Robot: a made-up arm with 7 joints.
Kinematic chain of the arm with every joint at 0, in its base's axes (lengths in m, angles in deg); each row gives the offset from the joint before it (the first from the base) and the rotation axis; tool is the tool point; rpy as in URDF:
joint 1: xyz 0 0 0.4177 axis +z
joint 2: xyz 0 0 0 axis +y
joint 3: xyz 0 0 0.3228 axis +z
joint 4: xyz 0.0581 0 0 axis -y
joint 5: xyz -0.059 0 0.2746 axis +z
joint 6: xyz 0 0 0 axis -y
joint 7: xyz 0.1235 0 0 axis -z
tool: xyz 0 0 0 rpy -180 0 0
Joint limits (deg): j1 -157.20..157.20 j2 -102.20..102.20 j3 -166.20..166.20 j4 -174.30..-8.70 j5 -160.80..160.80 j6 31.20..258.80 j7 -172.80..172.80
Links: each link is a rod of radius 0.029 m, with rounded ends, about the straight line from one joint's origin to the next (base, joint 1, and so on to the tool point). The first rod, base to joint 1, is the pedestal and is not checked.
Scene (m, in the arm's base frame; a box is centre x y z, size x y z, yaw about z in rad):
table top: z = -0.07
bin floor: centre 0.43 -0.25 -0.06 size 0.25 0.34 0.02 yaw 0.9
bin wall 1: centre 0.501 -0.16 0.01 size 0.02 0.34 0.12 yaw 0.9
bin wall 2: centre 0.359 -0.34 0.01 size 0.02 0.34 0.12 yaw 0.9
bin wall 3: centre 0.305 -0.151 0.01 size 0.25 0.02 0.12 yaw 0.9
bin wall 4: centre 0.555 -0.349 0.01 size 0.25 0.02 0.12 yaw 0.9
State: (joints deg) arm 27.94 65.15 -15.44 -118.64 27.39 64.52 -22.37
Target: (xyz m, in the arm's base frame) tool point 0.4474 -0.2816 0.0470
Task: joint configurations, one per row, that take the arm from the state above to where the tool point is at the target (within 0.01 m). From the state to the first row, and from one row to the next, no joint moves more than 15 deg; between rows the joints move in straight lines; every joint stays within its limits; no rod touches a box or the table.
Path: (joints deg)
1: 19.66 61.17 -19.84 -122.08 34.07 53.41 -12.96
2: 11.38 57.20 -24.23 -125.52 40.74 42.31 -3.55
3: 3.10 53.22 -28.63 -128.96 47.42 31.20 5.86
4: 0.34 62.58 -29.26 -115.10 42.49 45.11 -1.20
5: -2.43 71.94 -29.89 -101.25 37.56 59.03 -8.26
6: -5.19 81.30 -30.52 -87.40 32.63 72.94 -15.31
7: -7.95 90.66 -31.15 -73.55 27.70 86.85 -22.37

